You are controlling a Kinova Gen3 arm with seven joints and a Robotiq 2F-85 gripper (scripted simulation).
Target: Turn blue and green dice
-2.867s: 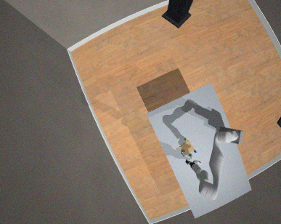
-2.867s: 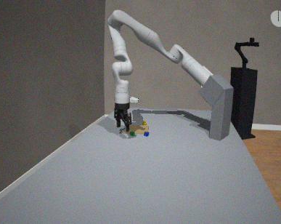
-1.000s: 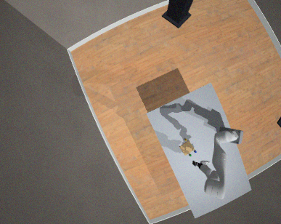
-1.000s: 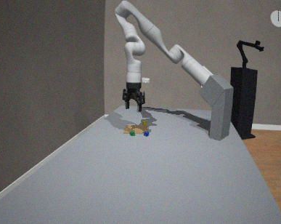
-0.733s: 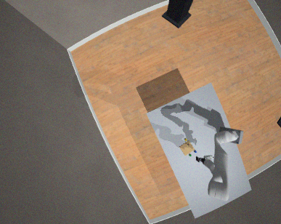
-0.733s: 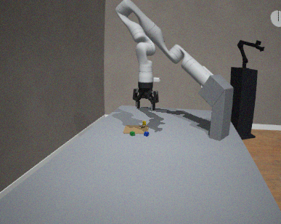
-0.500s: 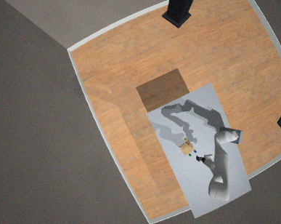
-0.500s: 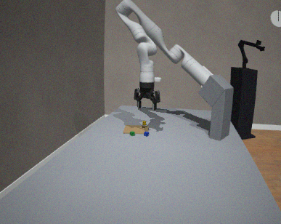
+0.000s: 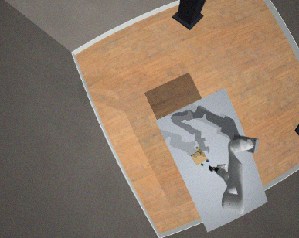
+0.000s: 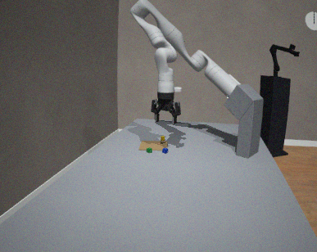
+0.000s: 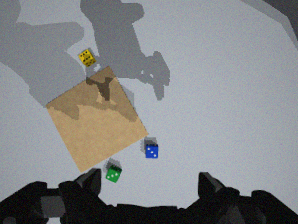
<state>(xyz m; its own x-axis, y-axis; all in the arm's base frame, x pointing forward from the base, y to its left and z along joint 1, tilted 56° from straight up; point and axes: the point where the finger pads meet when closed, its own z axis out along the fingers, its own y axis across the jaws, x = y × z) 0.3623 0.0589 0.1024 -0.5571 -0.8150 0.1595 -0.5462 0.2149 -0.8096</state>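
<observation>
Right now the blue die is 140 mm below my hand. The rest, counted from my hand: green die 70 mm ahead, 20 mm to the right, 140 mm below; then tan mat 40 mm ahead, 110 mm to the right, 150 mm below; then yellow die 30 mm behind, 190 mm to the right, 140 mm below.
</observation>
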